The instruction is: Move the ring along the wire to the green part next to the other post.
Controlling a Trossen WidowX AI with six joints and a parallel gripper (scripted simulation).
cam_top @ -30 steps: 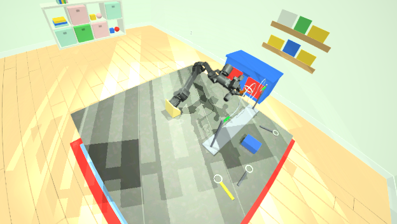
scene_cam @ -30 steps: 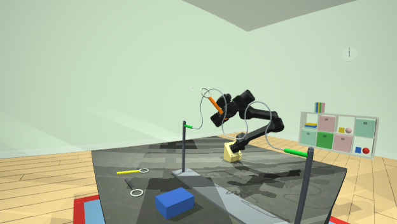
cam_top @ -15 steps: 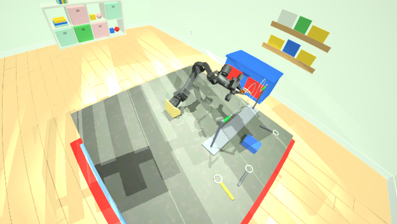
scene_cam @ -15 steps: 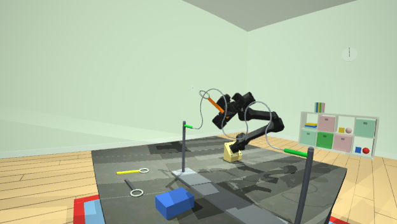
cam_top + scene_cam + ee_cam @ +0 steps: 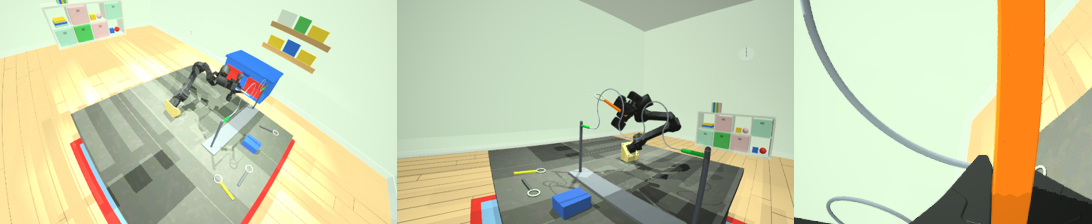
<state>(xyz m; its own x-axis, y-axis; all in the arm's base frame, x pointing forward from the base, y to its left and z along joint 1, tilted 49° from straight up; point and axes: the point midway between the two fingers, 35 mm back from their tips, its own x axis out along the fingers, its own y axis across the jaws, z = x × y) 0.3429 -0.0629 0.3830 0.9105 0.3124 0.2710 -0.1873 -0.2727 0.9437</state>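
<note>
The clamp rig is 12 cm below my gripper tip, 5 cm to the left of it and 2 cm ahead of it. Round my gripper tip: orange-handled ring: 8 cm to the right, 5 cm above; yellow-handled ring: 39 cm to the right, 34 cm below, 25 cm ahead.
</note>
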